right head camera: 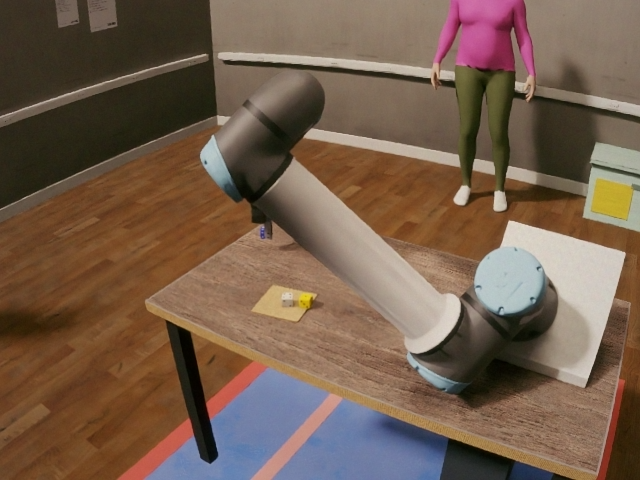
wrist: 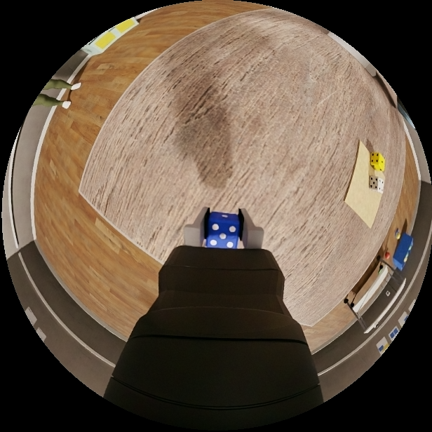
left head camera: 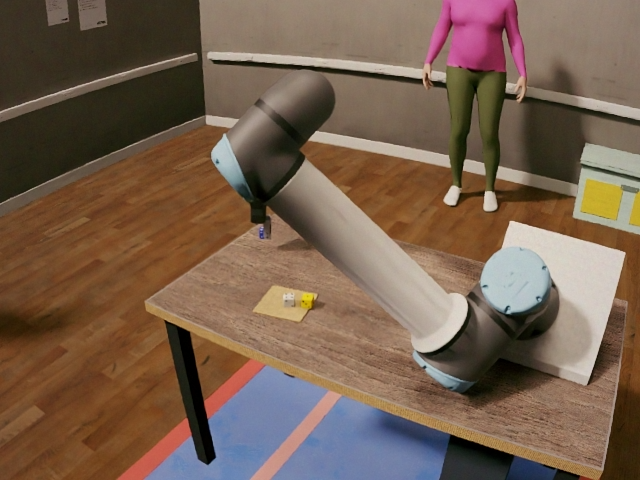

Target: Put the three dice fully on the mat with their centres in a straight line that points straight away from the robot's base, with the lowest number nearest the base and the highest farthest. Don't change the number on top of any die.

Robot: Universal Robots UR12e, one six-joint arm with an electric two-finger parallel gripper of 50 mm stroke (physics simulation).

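Places are measured from the arm's base along level axes (x ahead, y left, z up), in metres.
Where they show: gripper, between the fingertips: (right head camera: 268,236) (left head camera: 267,236).
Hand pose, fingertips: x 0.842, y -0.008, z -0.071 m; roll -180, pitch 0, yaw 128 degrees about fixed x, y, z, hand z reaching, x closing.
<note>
After its pixels a point has its place.
My gripper (left head camera: 265,230) {x 0.842, y -0.008, z -0.071 m} (right head camera: 265,231) {x 0.842, y -0.008, z -0.071 m} (wrist: 223,217) is shut on the blue die (left head camera: 261,233) {x 0.849, y 0.014, z -0.052 m} (right head camera: 262,233) {x 0.848, y 0.014, z -0.052 m} (wrist: 222,236) and holds it above the table's far left part, away from the mat. In the wrist view this die shows a face with five white pips and another with one pip. The white die (left head camera: 288,300) {x 0.583, y 0.210, z -0.093 m} (right head camera: 287,299) {x 0.581, y 0.209, z -0.090 m} (wrist: 374,183) stands on the tan mat (left head camera: 270,305) {x 0.631, y 0.231, z -0.118 m} (right head camera: 269,305) {x 0.630, y 0.231, z -0.118 m} (wrist: 359,192). The yellow die (left head camera: 307,301) {x 0.539, y 0.184, z -0.093 m} (right head camera: 305,300) {x 0.539, y 0.183, z -0.091 m} (wrist: 376,161) stands beside it at the mat's edge towards the base; whether it is fully on the mat is unclear.
The wooden table (left head camera: 361,351) {x 0.322, y 0.251, z -0.122 m} (right head camera: 361,351) {x 0.315, y 0.244, z -0.122 m} (wrist: 280,125) carries the arm (left head camera: 356,248) {x 0.237, y 0.426, z 0.277 m} (right head camera: 356,253) {x 0.222, y 0.412, z 0.265 m}, which spans above it from the base side at the right. A white slab (left head camera: 584,289) {x -0.141, y -0.060, z 0.057 m} (right head camera: 584,289) {x -0.143, y -0.061, z 0.059 m} lies by the arm's base. A person (left head camera: 475,77) (right head camera: 484,77) stands beyond the table.
</note>
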